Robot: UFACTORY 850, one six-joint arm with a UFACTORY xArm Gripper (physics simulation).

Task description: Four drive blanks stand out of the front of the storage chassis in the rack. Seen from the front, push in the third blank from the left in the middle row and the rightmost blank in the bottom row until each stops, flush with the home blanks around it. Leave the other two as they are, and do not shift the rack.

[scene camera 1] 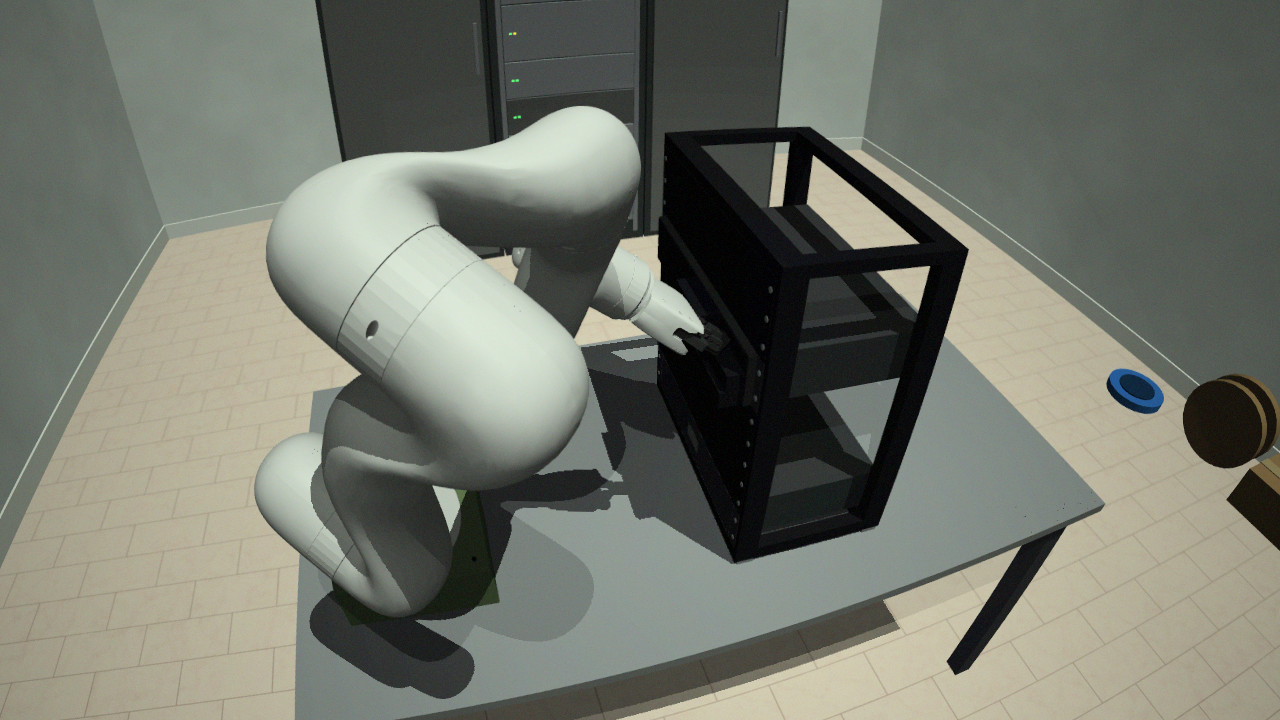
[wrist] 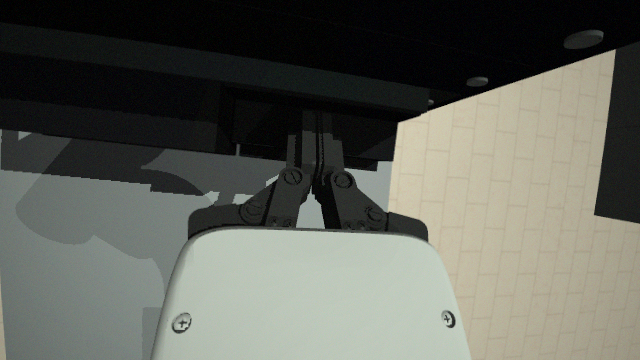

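Observation:
The black rack (scene camera 1: 780, 358) stands upright on the table. The storage chassis (scene camera 1: 845, 362) (wrist: 200, 65) is mounted in it, its front towards the arm. My gripper (scene camera 1: 716, 338) (wrist: 313, 129) is shut and empty. Its fingertips are at the chassis front, below the chassis's upper front edge in the wrist view, and their very ends merge into the dark front. Dark blocky shapes stand out of the front on both sides of the fingers; one shape (wrist: 175, 125) is to the left in the wrist view. Single blanks, their rows and any contact with the fingertips cannot be made out in the shadow.
The grey table (scene camera 1: 993, 465) carries the rack and the arm's base. A lower unit (scene camera 1: 819, 492) sits in the rack's bottom. Round pale screw heads (wrist: 583, 39) dot the rack's front post. Tall dark cabinets (scene camera 1: 407, 80) stand behind. A blue disc (scene camera 1: 1135, 391) lies at the right.

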